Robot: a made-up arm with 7 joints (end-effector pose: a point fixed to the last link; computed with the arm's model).
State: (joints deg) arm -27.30 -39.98 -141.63 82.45 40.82 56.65 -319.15
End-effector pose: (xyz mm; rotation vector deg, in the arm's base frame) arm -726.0 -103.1 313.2 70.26 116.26 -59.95
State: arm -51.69 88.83 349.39 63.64 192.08 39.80 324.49
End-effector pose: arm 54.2 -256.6 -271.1 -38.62 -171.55 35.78
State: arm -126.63 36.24 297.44 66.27 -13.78 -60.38 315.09
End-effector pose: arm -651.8 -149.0 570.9 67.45 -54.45 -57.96
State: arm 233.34 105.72 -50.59 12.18 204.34 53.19 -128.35
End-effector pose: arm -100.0 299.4 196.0 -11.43 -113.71 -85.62
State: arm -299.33 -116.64 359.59 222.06 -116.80 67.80 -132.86
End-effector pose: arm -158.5 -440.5 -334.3 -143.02 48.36 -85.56
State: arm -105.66 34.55 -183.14 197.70 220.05 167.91 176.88
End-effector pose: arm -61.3 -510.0 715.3 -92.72 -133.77 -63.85
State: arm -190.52 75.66 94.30 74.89 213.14 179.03 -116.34
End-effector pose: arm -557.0 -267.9 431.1 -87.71 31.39 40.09
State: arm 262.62 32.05 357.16 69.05 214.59 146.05 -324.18
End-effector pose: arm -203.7 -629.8 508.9 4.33 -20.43 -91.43
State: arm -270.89 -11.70 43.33 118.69 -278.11 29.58 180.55
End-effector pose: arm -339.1 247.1 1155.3 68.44 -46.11 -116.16
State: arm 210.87 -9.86 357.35 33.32 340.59 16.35 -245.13
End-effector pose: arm -427.7 -254.4 433.9 -90.96 -131.44 31.66
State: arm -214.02 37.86 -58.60 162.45 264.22 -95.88 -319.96
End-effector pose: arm -440.9 296.4 776.1 109.22 -86.28 -49.13
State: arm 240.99 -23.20 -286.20 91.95 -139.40 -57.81 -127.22
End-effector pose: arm 466.3 -109.6 673.2 -96.38 114.97 -52.75
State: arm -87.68 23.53 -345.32 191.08 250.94 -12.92 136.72
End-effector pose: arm 121.8 -254.9 1189.6 19.08 -10.52 134.32
